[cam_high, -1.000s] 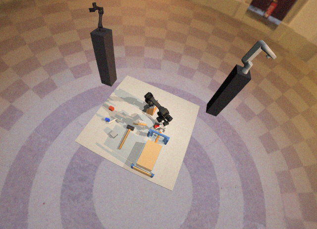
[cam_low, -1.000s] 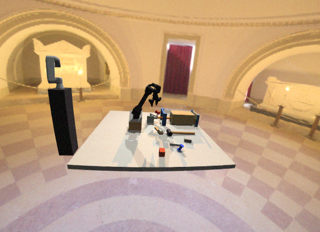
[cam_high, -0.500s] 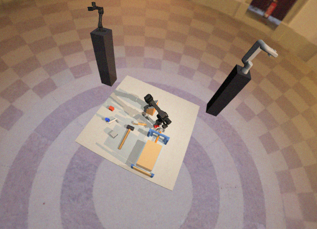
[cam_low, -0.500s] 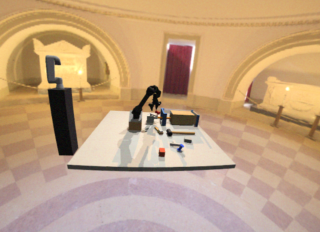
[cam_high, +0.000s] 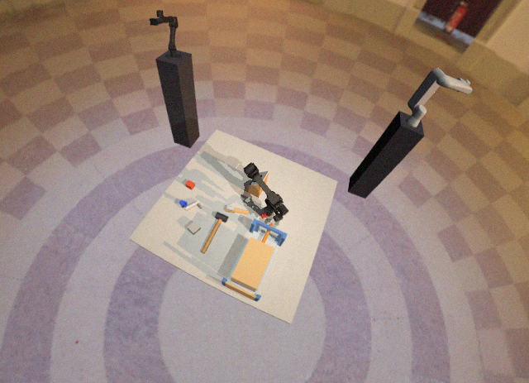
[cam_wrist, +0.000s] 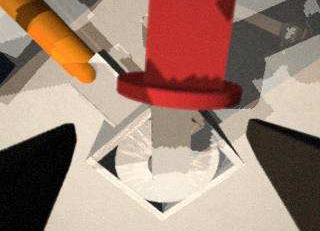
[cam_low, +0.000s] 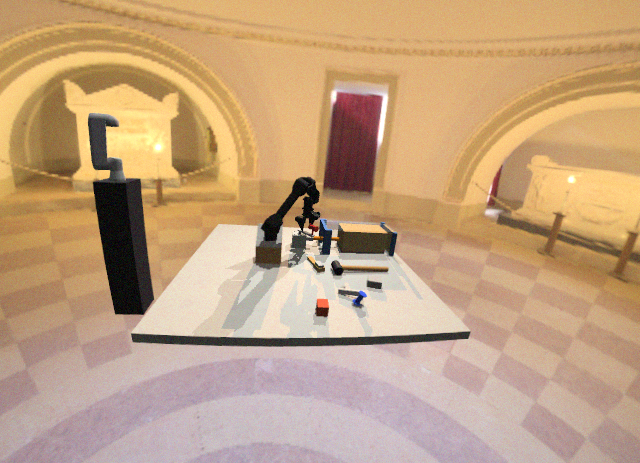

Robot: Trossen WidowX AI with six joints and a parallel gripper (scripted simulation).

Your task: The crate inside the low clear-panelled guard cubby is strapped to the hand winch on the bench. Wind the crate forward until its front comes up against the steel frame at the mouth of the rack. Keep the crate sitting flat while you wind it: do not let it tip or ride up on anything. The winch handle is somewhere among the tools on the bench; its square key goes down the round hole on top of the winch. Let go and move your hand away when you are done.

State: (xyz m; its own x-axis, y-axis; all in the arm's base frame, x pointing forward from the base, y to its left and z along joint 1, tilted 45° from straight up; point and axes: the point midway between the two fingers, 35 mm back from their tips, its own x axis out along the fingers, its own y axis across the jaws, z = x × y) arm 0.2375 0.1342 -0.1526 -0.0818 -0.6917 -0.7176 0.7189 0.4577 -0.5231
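The red-knobbed handle is 2 cm below my gripper tip, 1 cm to the right of it and 1 cm ahead of it. From my gripper tip the other things lie so: winch (10 cm below, 6 cm behind, 3 cm to the left); red knob (4 cm to the right, 4 cm ahead, 1 cm above); frame (12 cm ahead, 2 cm to the left, 2 cm below).
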